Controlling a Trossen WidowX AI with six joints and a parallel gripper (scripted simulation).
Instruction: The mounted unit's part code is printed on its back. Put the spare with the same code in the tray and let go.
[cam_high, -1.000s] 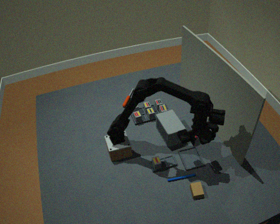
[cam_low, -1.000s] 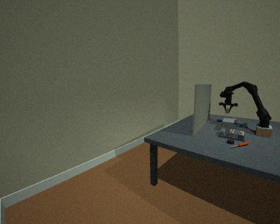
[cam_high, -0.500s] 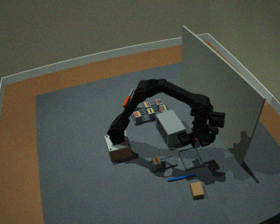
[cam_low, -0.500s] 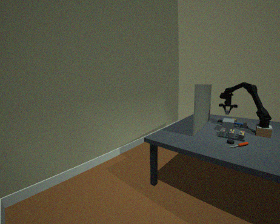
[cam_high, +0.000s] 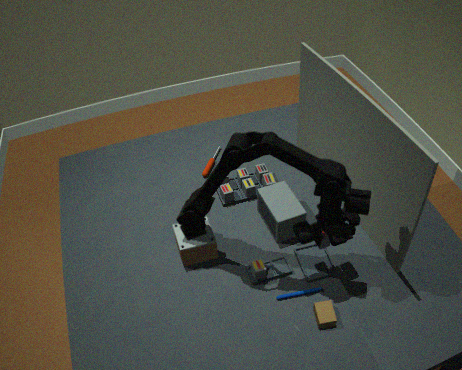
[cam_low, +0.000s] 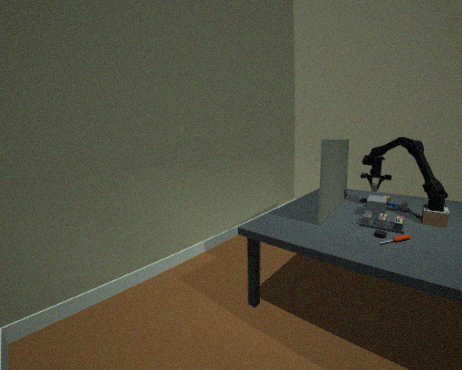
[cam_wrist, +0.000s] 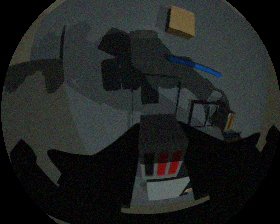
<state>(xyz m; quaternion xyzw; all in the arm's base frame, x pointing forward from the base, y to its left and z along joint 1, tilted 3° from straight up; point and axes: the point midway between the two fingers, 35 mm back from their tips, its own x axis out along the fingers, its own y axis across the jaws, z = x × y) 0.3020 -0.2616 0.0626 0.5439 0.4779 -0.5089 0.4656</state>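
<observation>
Right now the blue marker pen is 110 mm behind my gripper tip, 60 mm to the right of it and 110 mm below it. The rest, counted from my gripper tip: white wall panel 230 mm ahead, 200 mm to the left, 110 mm above; tan cardboard box 90 mm behind, 160 mm to the right, 100 mm below.
</observation>
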